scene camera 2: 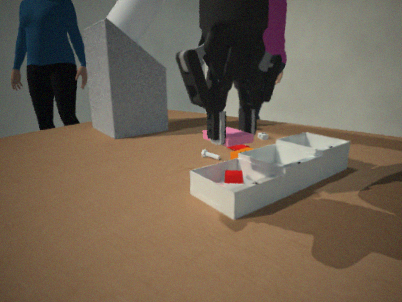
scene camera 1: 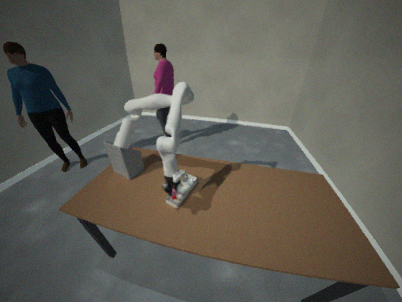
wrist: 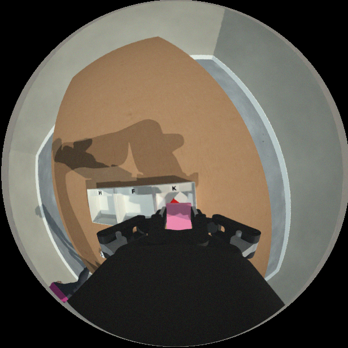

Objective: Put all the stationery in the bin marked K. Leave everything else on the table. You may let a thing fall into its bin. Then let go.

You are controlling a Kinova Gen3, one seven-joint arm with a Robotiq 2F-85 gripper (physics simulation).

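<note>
My gripper is shut on a pink block. The block is held up off the table near bin K. In the wrist view it covers part of bin K, the end compartment of the white three-part tray. A red and white block lies in bin K. In scene camera 2, an orange box and a red thing lie behind the tray, partly hidden. A white bolt lies left of them.
Bins F and H adjoin K. A small white object lies behind the tray. A grey speckled block stands near the arm's base. Two people stand beyond the table.
</note>
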